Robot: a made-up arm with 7 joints. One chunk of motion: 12 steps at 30 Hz.
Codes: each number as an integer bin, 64 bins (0 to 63) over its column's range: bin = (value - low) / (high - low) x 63, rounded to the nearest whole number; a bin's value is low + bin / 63 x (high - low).
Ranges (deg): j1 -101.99..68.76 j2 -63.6..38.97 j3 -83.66..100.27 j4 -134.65..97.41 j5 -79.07..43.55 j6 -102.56..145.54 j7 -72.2..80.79
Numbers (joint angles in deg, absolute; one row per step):
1: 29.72 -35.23 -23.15 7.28 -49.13 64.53 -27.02
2: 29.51 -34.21 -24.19 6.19 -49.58 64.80 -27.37
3: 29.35 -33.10 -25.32 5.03 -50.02 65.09 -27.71
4: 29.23 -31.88 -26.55 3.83 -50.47 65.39 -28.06
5: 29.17 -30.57 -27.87 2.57 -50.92 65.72 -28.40
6: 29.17 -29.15 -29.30 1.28 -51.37 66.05 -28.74
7: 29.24 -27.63 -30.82 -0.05 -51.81 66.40 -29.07
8: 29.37 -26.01 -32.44 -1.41 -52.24 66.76 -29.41
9: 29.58 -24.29 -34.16 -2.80 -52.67 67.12 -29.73
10: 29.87 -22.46 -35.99 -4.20 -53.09 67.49 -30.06
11: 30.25 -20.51 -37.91 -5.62 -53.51 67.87 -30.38
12: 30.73 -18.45 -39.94 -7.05 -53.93 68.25 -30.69
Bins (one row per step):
1: 49 17 21 39 15 42 19
2: 49 18 20 38 15 42 18
3: 48 19 20 38 15 43 18
4: 48 19 20 38 15 43 18
5: 48 20 19 37 14 43 18
6: 48 21 19 37 14 43 18
7: 48 22 18 37 14 43 18
8: 48 23 18 36 14 43 18
9: 49 24 17 36 14 43 17
10: 49 25 16 35 13 43 17
11: 49 26 16 35 13 43 17
12: 49 28 15 35 13 43 17

